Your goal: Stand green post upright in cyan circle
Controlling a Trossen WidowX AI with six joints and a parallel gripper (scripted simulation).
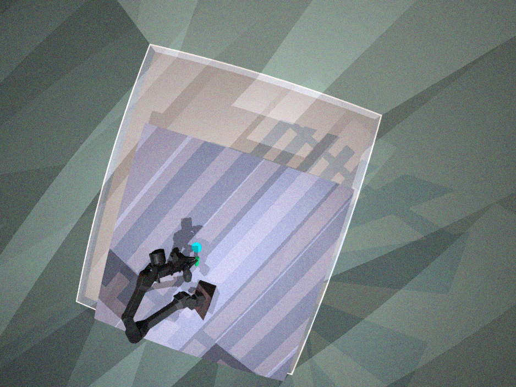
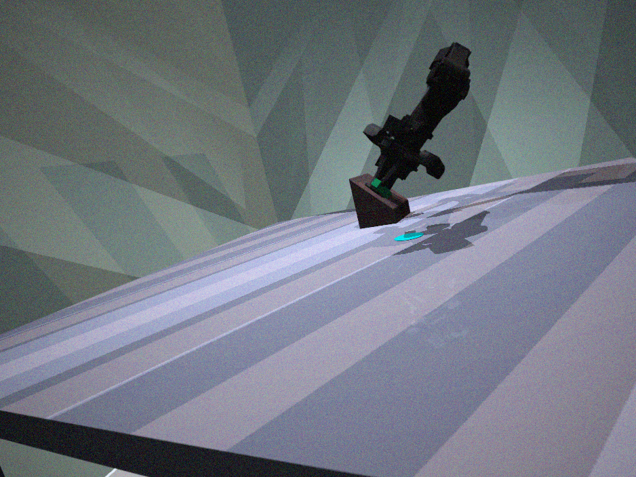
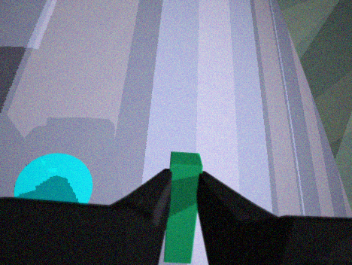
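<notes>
My gripper tip is now 12 cm above the cyan circle, 5 cm to the right of it and 1 cm short of it. From my gripper tip the other things lie so: green post (2 cm behind, 1 cm below).
</notes>
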